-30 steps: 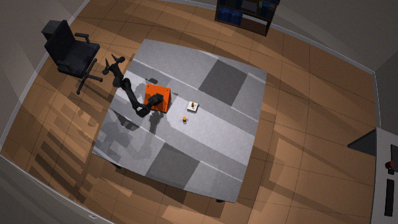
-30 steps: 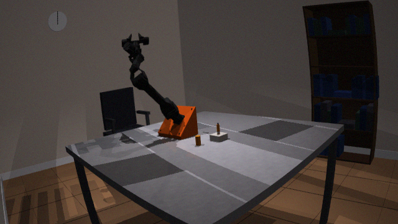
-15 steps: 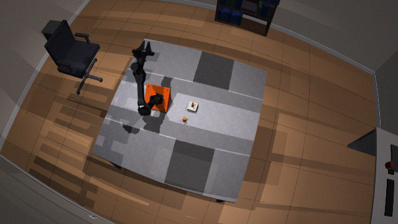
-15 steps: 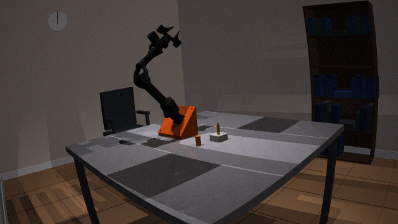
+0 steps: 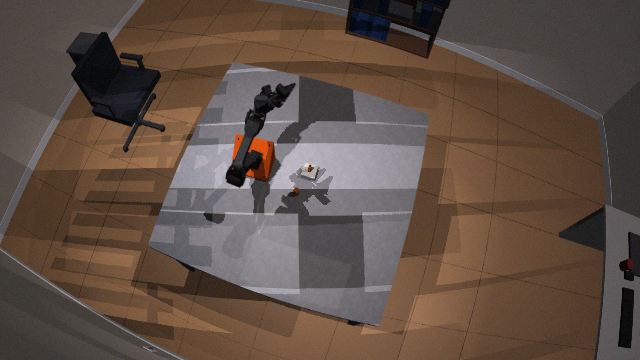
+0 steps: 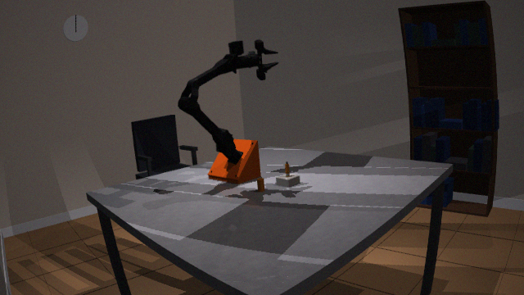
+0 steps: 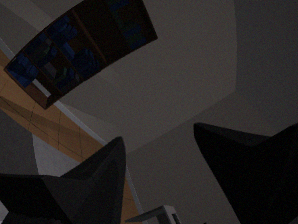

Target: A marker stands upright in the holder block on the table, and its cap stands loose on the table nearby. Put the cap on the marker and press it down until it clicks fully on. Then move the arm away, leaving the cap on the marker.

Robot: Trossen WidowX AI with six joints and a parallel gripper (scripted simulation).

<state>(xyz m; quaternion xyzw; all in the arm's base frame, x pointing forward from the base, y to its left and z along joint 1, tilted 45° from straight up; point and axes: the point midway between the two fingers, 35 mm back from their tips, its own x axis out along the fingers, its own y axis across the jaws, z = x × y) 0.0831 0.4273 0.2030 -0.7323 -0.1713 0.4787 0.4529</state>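
Right now the orange cap is 510 mm below my gripper tip, 270 mm to the right of it and 110 mm ahead of it.
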